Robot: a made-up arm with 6 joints.
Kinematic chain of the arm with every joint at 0, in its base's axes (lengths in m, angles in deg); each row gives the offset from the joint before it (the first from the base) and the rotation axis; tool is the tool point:
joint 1: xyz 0 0 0.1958 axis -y
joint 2: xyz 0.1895 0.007 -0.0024 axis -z
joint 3: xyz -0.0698 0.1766 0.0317 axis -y
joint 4: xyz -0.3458 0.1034 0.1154 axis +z
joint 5: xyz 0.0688 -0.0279 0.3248 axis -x
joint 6: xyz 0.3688 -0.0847 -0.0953 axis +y
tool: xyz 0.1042 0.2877 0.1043
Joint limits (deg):
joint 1: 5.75..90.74
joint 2: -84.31..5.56
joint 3: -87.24..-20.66
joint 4: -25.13..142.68
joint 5: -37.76..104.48
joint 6: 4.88..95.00
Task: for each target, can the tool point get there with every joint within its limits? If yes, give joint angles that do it. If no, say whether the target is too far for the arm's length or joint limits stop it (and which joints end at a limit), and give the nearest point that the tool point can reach.
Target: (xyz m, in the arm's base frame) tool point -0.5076 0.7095 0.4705
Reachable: yes | joints 19.77 -51.26 -80.05 74.76 6.02 45.17
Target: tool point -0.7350 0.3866 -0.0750
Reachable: yes | joints 60.49 -69.91 -73.00 77.11 -6.80 78.65
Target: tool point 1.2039 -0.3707 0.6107
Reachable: no: joint limits stop it (at a limit: joint 2, joint 4, joint 5, joint 6) | nearest point 0.6977 0.1218 0.4363 | short by 0.727 m
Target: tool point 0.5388 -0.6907 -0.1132
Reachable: no: joint limits stop it (at a limit: joint 1, joint 2, joint 3, joint 4, joint 5) | nearest point 0.3900 -0.1943 0.2174 | short by 0.615 m
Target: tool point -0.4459 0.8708 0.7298
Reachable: yes | joints 63.85 -2.07 -64.17 83.92 -5.34 14.37
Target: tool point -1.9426 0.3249 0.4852
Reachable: no: too far | nearest point -1.0977 0.2241 0.3593 | short by 0.860 m
